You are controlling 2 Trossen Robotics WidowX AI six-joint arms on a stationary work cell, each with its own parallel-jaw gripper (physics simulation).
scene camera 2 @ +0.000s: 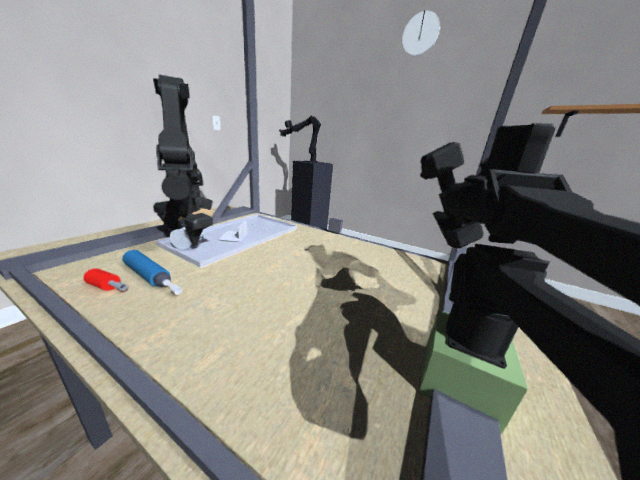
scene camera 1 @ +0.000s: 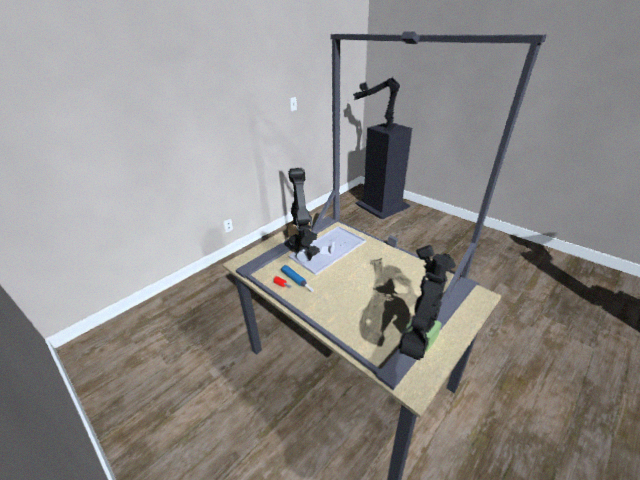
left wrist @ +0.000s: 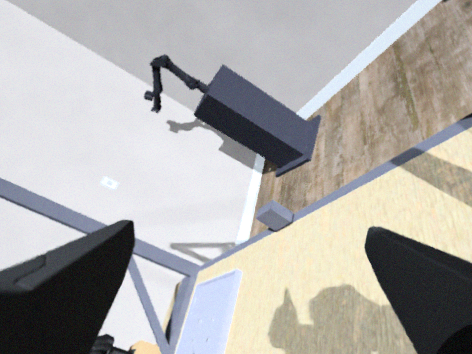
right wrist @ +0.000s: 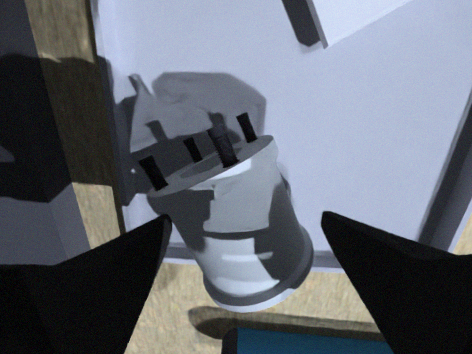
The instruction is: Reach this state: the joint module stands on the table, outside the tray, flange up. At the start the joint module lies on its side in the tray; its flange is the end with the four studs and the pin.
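Places are measured from the left arm's base along level axes (x right, y back, z down), in millimetres.
Where they show: left gripper, fingertip midpoint: (scene camera 2: 428, 194) (scene camera 1: 429, 255) (left wrist: 252, 234); right gripper, fingertip midpoint: (scene camera 2: 185, 240) (scene camera 1: 303, 256) (right wrist: 247, 219); left arm's base, link origin: (scene camera 2: 474, 341).
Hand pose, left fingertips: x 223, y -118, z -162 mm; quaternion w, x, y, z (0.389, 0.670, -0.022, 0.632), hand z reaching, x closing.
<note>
Each offset is from my left fingertips to the top centre of the thing. "pt": to the spot under its first point.
The white joint module {pt dy -629, dx -160, dz +182 mm} (right wrist: 240, 250) (scene camera 2: 179, 239) lies on its side in the near end of the pale tray {dy -589, dx -6, dz +230 mm} (scene camera 1: 351, 241) (scene camera 2: 271, 225) (left wrist: 207, 310) (right wrist: 360, 140). Its flange, with dark studs and pin, faces the upper left in the right wrist view. My right gripper (right wrist: 247, 219) is open, low over the module, with one finger on each side of its body and visible gaps. In scene camera 2 the right finger and wrist partly hide the module. My left gripper (left wrist: 252, 234) is open and empty, raised above the table at the right of scene camera 2.
A white angled bracket (scene camera 2: 239, 232) (right wrist: 355, 17) lies in the tray beyond the module. A blue screwdriver {pt dy -547, dx -326, dz +209 mm} (scene camera 1: 293, 275) (scene camera 2: 144, 267) (right wrist: 310, 341) and a red-handled tool {dy -563, dx -386, dz +212 mm} (scene camera 1: 279, 281) (scene camera 2: 100, 279) lie outside the tray. A green block {dy +118, dx -223, dz +162 mm} (scene camera 2: 475, 374) is under the left arm's base.
</note>
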